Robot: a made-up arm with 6 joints. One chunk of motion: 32 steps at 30 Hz.
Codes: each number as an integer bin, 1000 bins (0 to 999) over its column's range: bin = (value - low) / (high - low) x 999, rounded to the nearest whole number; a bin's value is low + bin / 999 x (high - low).
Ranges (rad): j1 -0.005..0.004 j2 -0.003..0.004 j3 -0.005..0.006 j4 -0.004..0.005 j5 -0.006..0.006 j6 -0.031..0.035
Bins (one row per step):
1: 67 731 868 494 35 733
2: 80 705 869 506 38 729
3: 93 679 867 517 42 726
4: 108 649 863 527 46 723
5: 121 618 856 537 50 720
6: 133 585 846 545 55 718
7: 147 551 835 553 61 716
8: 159 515 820 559 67 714
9: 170 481 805 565 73 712
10: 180 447 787 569 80 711
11: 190 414 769 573 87 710
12: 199 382 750 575 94 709
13: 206 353 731 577 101 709
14: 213 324 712 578 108 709
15: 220 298 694 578 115 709
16: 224 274 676 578 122 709
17: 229 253 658 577 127 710
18: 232 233 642 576 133 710
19: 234 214 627 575 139 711
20: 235 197 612 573 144 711
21: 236 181 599 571 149 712
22: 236 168 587 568 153 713
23: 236 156 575 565 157 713
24: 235 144 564 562 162 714
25: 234 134 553 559 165 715
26: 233 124 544 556 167 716
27: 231 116 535 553 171 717
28: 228 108 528 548 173 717
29: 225 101 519 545 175 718
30: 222 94 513 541 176 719
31: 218 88 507 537 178 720
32: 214 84 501 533 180 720
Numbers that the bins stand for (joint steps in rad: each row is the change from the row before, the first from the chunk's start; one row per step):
1: -0.00440 0.00212 0.00456 0.00045 -0.00558 0.01743
2: -0.00428 0.00194 0.00457 0.00056 -0.00554 0.01716
3: -0.00416 0.00176 0.00455 0.00066 -0.00550 0.01696
4: -0.00403 0.00155 0.00450 0.00075 -0.00545 0.01677
5: -0.00391 0.00133 0.00443 0.00084 -0.00540 0.01657
6: -0.00380 0.00110 0.00432 0.00091 -0.00534 0.01644
7: -0.00368 0.00086 0.00419 0.00098 -0.00527 0.01630
8: -0.00357 0.00061 0.00403 0.00104 -0.00520 0.01617
9: -0.00347 0.00037 0.00386 0.00109 -0.00512 0.01604
10: -0.00338 0.00013 0.00367 0.00113 -0.00504 0.01597
11: -0.00329 -0.00010 0.00347 0.00116 -0.00495 0.01591
12: -0.00321 -0.00032 0.00326 0.00118 -0.00487 0.01584
13: -0.00314 -0.00053 0.00305 0.00120 -0.00479 0.01584
14: -0.00308 -0.00073 0.00284 0.00121 -0.00470 0.01584
15: -0.00302 -0.00091 0.00264 0.00121 -0.00462 0.01584
16: -0.00298 -0.00108 0.00244 0.00121 -0.00453 0.01584
17: -0.00294 -0.00123 0.00225 0.00120 -0.00447 0.01591
18: -0.00291 -0.00137 0.00207 0.00119 -0.00440 0.01591
19: -0.00289 -0.00150 0.00190 0.00118 -0.00433 0.01597
20: -0.00288 -0.00162 0.00174 0.00116 -0.00427 0.01597
21: -0.00287 -0.00173 0.00160 0.00114 -0.00421 0.01604
22: -0.00287 -0.00182 0.00146 0.00112 -0.00416 0.01611
23: -0.00287 -0.00191 0.00133 0.00109 -0.00411 0.01611
24: -0.00288 -0.00199 0.00121 0.00106 -0.00405 0.01617
25: -0.00289 -0.00206 0.00109 0.00104 -0.00402 0.01624
26: -0.00290 -0.00213 0.00099 0.00101 -0.00399 0.01630
27: -0.00292 -0.00219 0.00089 0.00098 -0.00395 0.01637
28: -0.00295 -0.00224 0.00081 0.00094 -0.00392 0.01637
29: -0.00297 -0.00229 0.00071 0.00091 -0.00390 0.01644
30: -0.00300 -0.00234 0.00065 0.00087 -0.00389 0.01650
31: -0.00304 -0.00238 0.00058 0.00084 -0.00386 0.01657
32: -0.00307 -0.00241 0.00052 0.00080 -0.00384 0.01657

